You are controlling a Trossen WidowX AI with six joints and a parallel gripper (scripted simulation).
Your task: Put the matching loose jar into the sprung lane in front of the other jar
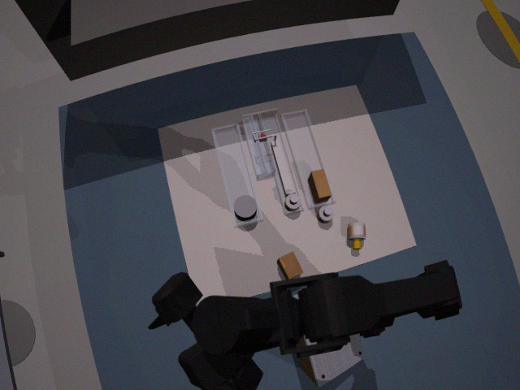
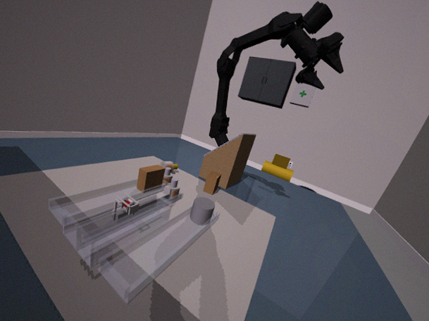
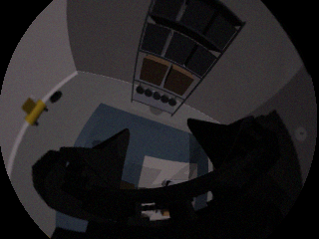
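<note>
Right now the dark grey cylinder is 460 mm below my gripper tip, 290 mm ahead of it and 190 mm to the right of it. Also, from my gripper tip: clear sprung lane (470 mm below, 420 mm ahead, 300 mm to the right).
</note>
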